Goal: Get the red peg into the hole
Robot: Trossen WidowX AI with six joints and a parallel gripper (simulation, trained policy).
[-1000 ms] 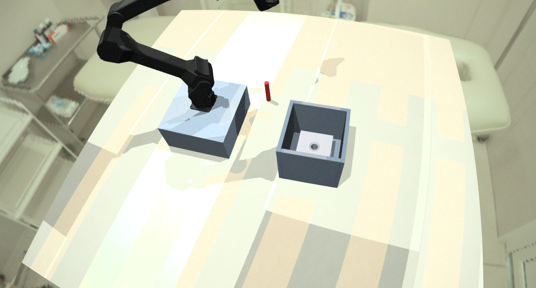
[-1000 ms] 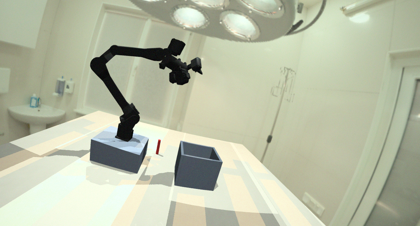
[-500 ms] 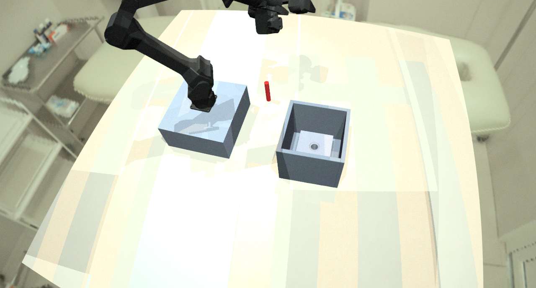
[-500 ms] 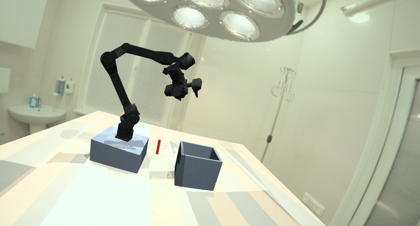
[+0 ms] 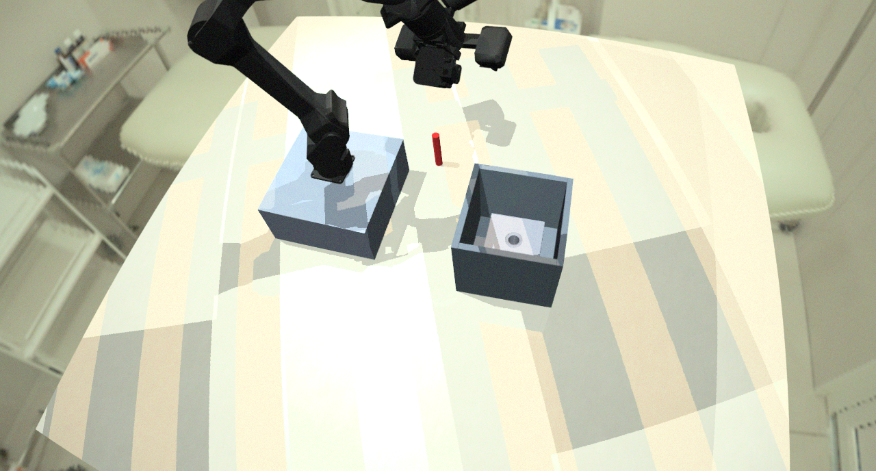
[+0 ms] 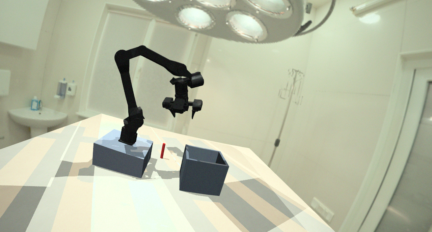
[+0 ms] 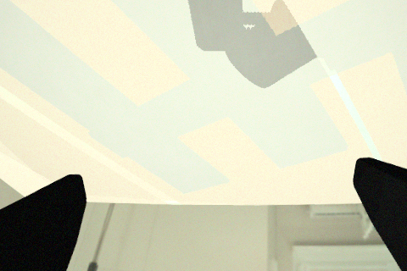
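My gripper tip is 18 cm above the red peg, 7 cm past it and 4 cm to the left of it. From my gripper tip the other things lie so: plate: 21 cm to the right, 18 cm below, 12 cm ahead.
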